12 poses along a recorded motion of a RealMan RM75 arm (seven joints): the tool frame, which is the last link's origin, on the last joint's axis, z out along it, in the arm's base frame.
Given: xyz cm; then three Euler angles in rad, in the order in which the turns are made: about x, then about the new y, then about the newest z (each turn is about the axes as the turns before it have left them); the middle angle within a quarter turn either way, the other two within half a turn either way.
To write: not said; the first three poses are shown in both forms.
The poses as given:
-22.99, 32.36, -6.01, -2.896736, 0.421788, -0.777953
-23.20, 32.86, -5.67, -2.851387, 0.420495, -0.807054
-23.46, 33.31, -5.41, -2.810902, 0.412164, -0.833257
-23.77, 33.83, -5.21, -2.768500, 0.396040, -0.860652
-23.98, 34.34, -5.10, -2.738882, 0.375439, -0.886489
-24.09, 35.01, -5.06, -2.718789, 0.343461, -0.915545
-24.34, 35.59, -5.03, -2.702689, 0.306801, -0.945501
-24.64, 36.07, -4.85, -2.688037, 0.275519, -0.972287
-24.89, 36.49, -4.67, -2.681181, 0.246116, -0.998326
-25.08, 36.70, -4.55, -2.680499, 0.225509, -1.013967
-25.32, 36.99, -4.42, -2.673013, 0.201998, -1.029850
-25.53, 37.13, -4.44, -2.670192, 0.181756, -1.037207
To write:
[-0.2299, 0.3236, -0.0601], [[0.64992, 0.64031, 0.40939], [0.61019, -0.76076, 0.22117], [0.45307, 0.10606, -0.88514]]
[-0.2320, 0.3286, -0.0567], [[0.63138, 0.65934, 0.40821], [0.61126, -0.74707, 0.26122], [0.47720, 0.08459, -0.87471]]
[-0.2346, 0.3331, -0.0541], [[0.61615, 0.67814, 0.40059], [0.61256, -0.73230, 0.29750], [0.49511, 0.06208, -0.86661]]
[-0.2377, 0.3383, -0.0521], [[0.60148, 0.69957, 0.38577], [0.61443, -0.71371, 0.33628], [0.51058, 0.03476, -0.85913]]
[-0.2398, 0.3434, -0.0510], [[0.58811, 0.72089, 0.36668], [0.62203, -0.69292, 0.36462], [0.51693, 0.01365, -0.85592]]
[-0.2409, 0.3501, -0.0506], [[0.57377, 0.74659, 0.33675], [0.63888, -0.66526, 0.38635], [0.51247, -0.00654, -0.85868]]
[-0.2434, 0.3559, -0.0503], [[0.55800, 0.77293, 0.30201], [0.65882, -0.63391, 0.40510], [0.50457, -0.02708, -0.86295]]
[-0.2464, 0.3607, -0.0485], [[0.54216, 0.79502, 0.27205], [0.67549, -0.60493, 0.42164], [0.49978, -0.04483, -0.86499]]
[-0.2489, 0.3649, -0.0467], [[0.52539, 0.81524, 0.24364], [0.69440, -0.57630, 0.43093], [0.49172, -0.05722, -0.86887]]
[-0.2508, 0.3670, -0.0455], [[0.51512, 0.82744, 0.22360], [0.70770, -0.55776, 0.43366], [0.48355, -0.06514, -0.87289]]
[-0.2532, 0.3699, -0.0442], [[0.50448, 0.83979, 0.20063], [0.71816, -0.53711, 0.44244], [0.47931, -0.07912, -0.87407]]
[-0.2553, 0.3713, -0.0444], [[0.50025, 0.84680, 0.18076], [0.72533, -0.52383, 0.44665], [0.47291, -0.09233, -0.87626]]

